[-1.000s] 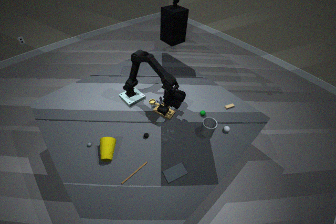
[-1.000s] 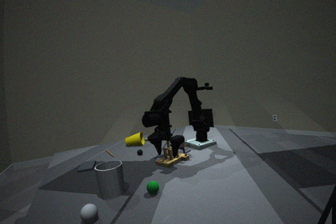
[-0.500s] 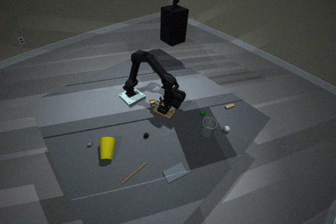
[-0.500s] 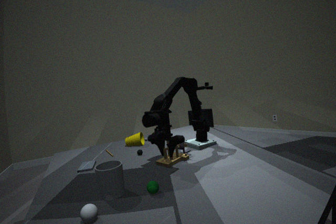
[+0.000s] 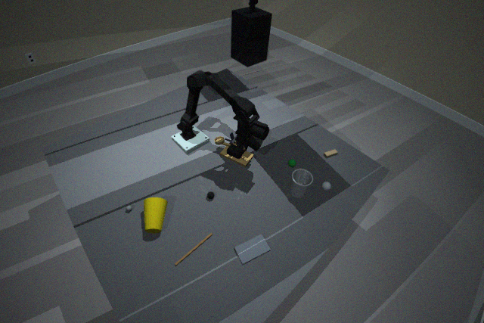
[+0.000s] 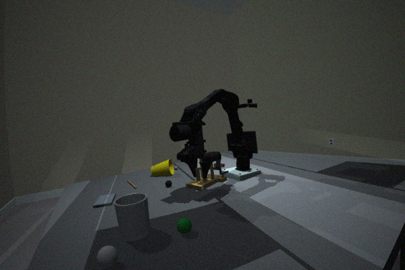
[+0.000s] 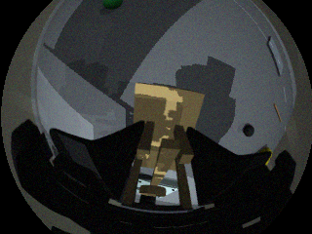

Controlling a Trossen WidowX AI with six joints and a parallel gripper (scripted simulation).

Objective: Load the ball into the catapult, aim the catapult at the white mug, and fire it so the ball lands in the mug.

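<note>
My gripper tip is 22 cm to the left of the black ball, 6 cm short of it and 6 cm above it. Round my gripper tip: green ball: 19 cm to the left, 16 cm ahead, 6 cm below; then wooden catapult: 7 cm behind, 2 cm above, 1 cm to the right; then white mug: 27 cm ahead, 10 cm to the left, 5 cm below.
</note>
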